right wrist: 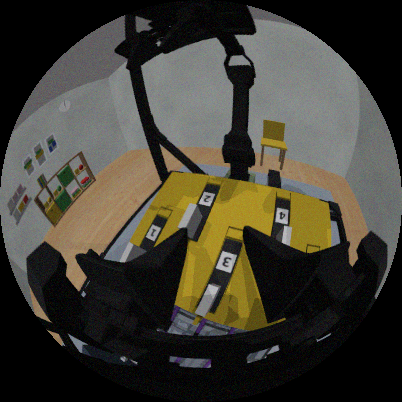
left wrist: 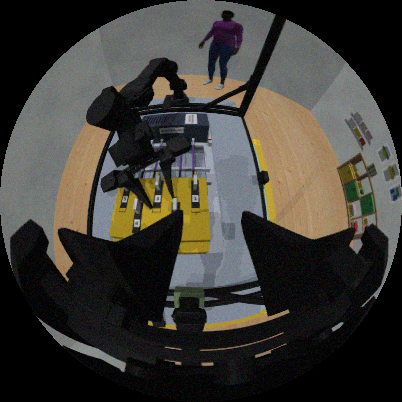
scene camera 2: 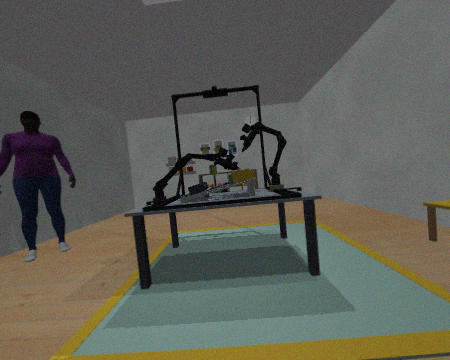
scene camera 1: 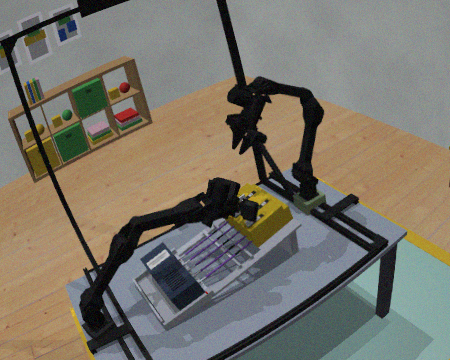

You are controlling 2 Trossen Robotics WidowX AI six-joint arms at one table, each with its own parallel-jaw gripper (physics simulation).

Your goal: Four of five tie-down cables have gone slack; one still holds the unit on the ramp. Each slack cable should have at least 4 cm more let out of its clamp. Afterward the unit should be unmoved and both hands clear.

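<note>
The dark blue unit (scene camera 1: pixel 175 277) (left wrist: pixel 200 131) rests on the lower part of the grey ramp (scene camera 1: pixel 190 311). Purple cables (scene camera 1: pixel 227 260) (left wrist: pixel 193 155) run from it to the yellow clamp block (scene camera 1: pixel 272 222) (right wrist: pixel 240 205). In the right wrist view, clamp 1 (right wrist: pixel 153 231), clamp 2 (right wrist: pixel 207 198), clamp 3 (right wrist: pixel 226 261) and clamp 4 (right wrist: pixel 282 215) show pale levers. I cannot tell which cables are slack. My right gripper (right wrist: pixel 215 231) (left wrist: pixel 161 202) is partly open and empty above the block, its fingers either side of clamp 3. My left gripper (scene camera 1: pixel 239 151) (left wrist: pixel 212 215) is partly open, empty, high above the block.
Black frame rails (scene camera 1: pixel 350 227) edge the table, and an upright post (scene camera 1: pixel 231 42) stands behind the left arm. The left arm's greenish base (scene camera 1: pixel 310 202) sits beyond the block. A person (scene camera 2: pixel 35 150) stands at the left in scene camera 2, away from the table.
</note>
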